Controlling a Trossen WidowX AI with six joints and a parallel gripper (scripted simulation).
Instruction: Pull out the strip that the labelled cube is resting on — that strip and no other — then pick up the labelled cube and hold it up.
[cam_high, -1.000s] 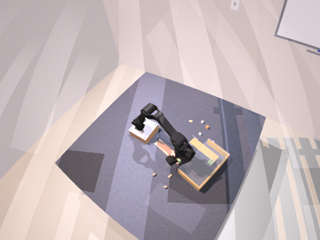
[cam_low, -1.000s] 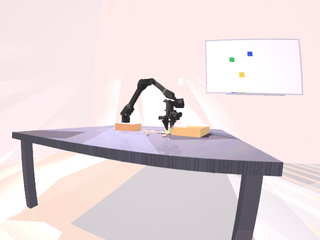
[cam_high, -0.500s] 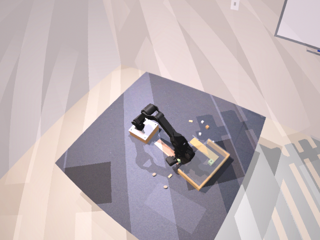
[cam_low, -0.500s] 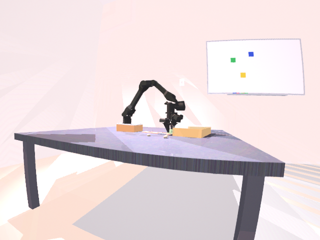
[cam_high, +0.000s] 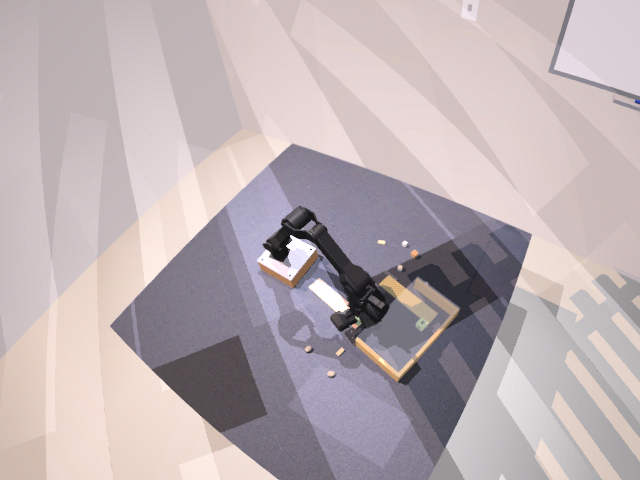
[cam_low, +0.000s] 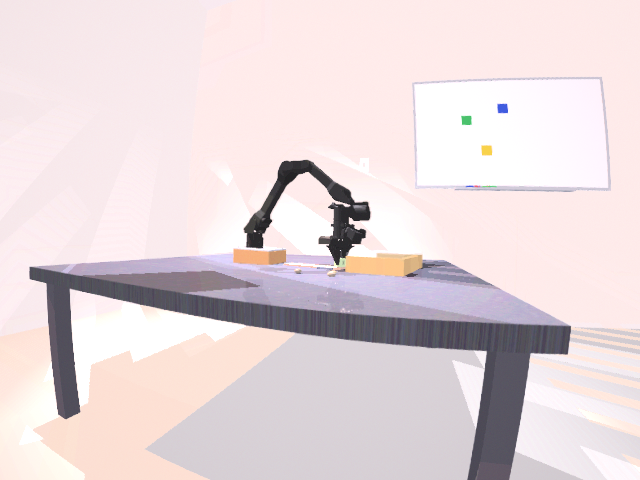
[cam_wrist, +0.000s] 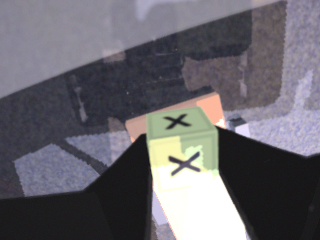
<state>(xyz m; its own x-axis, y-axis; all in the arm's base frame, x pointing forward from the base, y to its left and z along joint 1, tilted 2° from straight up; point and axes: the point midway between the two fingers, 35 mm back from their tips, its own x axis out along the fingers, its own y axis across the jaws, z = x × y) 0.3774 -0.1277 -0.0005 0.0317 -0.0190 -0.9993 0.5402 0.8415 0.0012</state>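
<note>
The salmon strip lies 100 mm behind my gripper tip, 40 mm to the left of it and 10 mm below it.
</note>
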